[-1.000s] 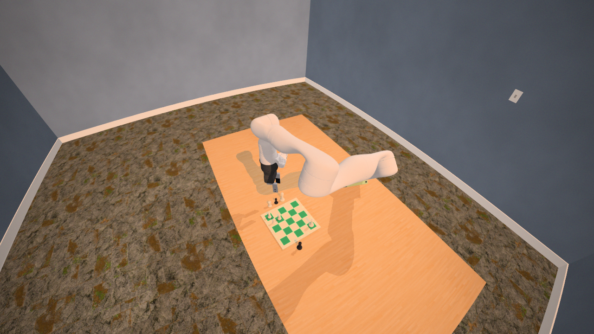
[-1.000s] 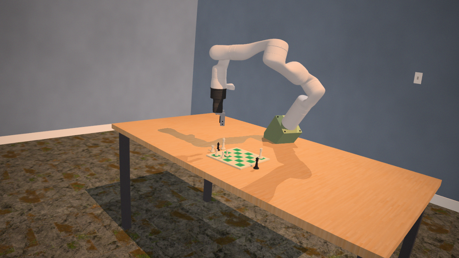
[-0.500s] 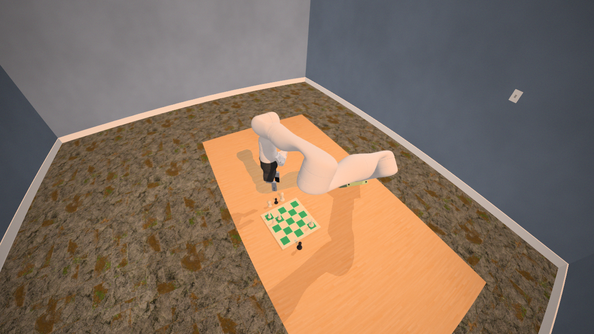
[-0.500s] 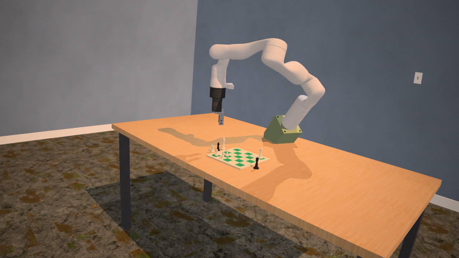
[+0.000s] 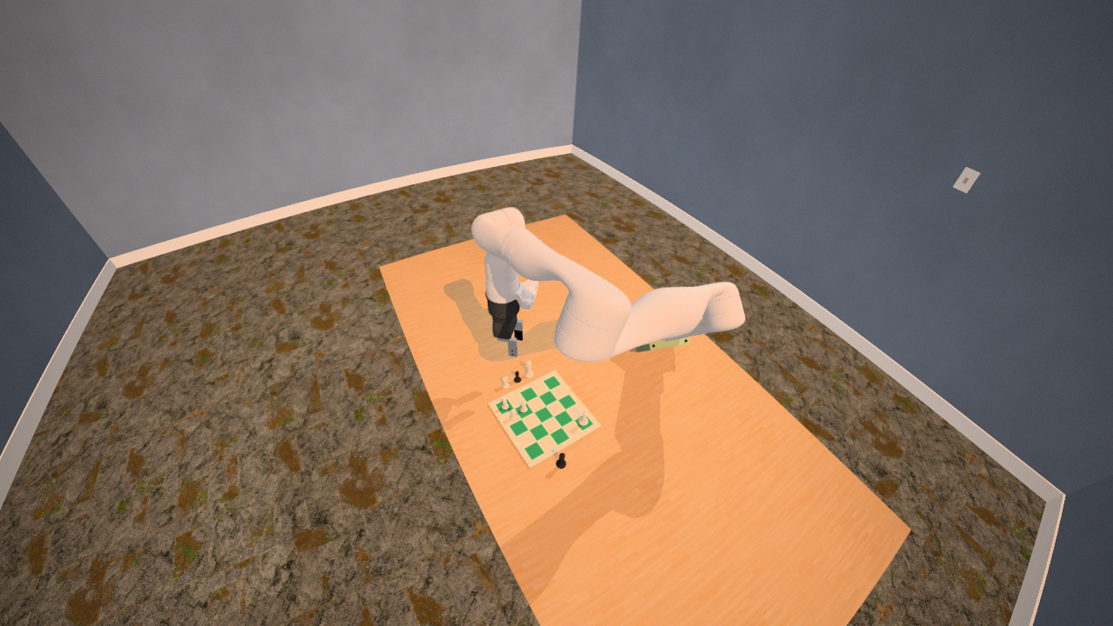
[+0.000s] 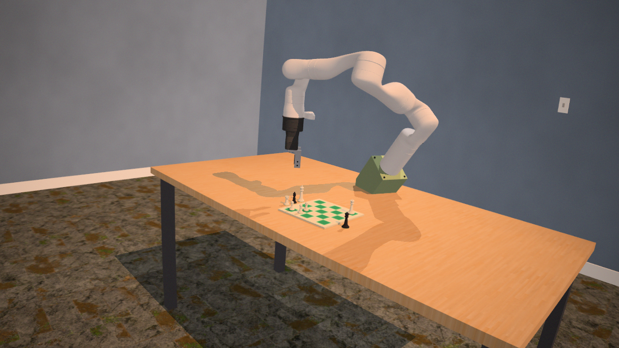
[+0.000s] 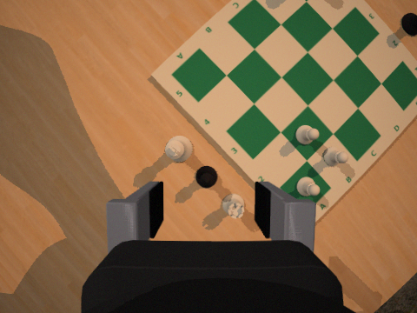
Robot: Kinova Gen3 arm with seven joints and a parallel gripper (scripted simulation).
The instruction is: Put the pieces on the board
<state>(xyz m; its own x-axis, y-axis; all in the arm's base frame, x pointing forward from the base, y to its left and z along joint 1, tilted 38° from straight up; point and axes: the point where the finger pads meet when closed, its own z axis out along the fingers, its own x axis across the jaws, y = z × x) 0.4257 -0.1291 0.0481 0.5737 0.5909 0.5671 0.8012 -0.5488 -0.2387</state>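
The black bishop lies 140 mm below my hand. Also, from my hand: white king: 40 mm behind, 10 mm to the right, 130 mm below; then chessboard: 20 mm behind, 140 mm to the left, 160 mm below; then white rook: 40 mm ahead, 150 mm below.
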